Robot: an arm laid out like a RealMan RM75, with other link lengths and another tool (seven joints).
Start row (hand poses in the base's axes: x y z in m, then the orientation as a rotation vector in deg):
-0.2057 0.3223 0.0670 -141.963 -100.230 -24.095
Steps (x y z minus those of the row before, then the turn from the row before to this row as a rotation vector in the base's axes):
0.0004 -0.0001 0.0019 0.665 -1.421 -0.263
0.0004 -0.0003 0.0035 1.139 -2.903 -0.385
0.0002 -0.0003 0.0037 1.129 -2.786 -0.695
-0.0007 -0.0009 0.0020 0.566 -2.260 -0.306
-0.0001 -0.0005 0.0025 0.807 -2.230 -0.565
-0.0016 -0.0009 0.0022 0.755 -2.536 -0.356
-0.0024 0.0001 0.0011 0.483 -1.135 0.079
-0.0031 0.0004 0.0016 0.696 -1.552 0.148
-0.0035 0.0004 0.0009 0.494 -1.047 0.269
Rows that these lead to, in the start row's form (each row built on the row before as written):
-0.2053 0.3222 0.0689 -142.076 -100.007 -26.495
-0.2049 0.3219 0.0724 -142.227 -99.818 -31.232
-0.2047 0.3216 0.0761 -142.578 -99.165 -35.847
-0.2054 0.3207 0.0781 -142.762 -99.138 -39.338
-0.2055 0.3202 0.0806 -142.997 -98.578 -42.988
-0.2071 0.3193 0.0828 -142.995 -98.338 -47.023
-0.2095 0.3194 0.0839 142.593 98.333 48.899
-0.2126 0.3198 0.0855 141.587 98.069 51.349
-0.2161 0.3202 0.0864 140.800 98.114 53.033

